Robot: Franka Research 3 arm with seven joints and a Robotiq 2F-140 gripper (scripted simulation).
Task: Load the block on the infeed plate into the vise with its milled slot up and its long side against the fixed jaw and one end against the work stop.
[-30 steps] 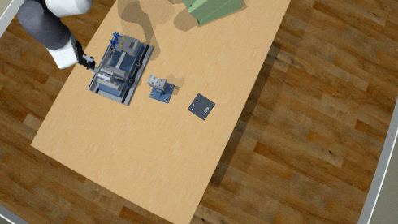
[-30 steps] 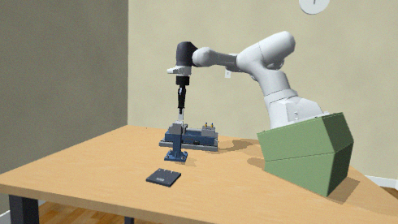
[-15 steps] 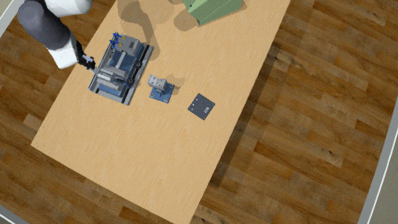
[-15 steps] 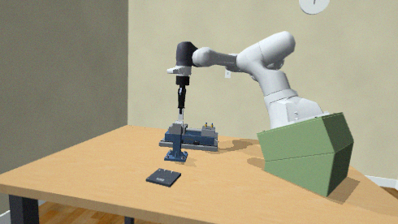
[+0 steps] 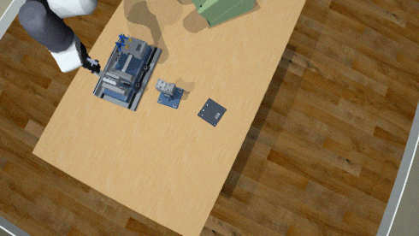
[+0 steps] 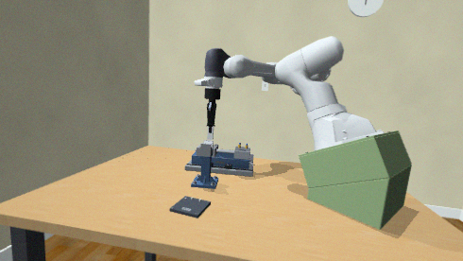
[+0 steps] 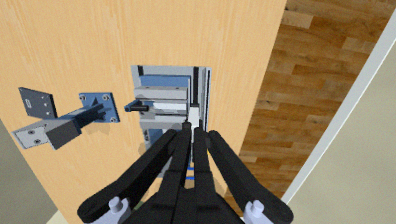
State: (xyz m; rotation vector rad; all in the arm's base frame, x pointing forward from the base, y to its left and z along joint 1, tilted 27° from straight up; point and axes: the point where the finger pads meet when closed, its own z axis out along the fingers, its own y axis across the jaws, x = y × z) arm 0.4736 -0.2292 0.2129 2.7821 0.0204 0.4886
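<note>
The grey part lies 50 mm to the left of my hand and 50 mm below it. Also, from my hand: vise (70 mm behind, 70 mm to the left, 110 mm below); dark work stop rod (110 mm to the left, 60 mm below); grey air cylinder (160 mm behind, 70 mm to the left, 70 mm below).
</note>
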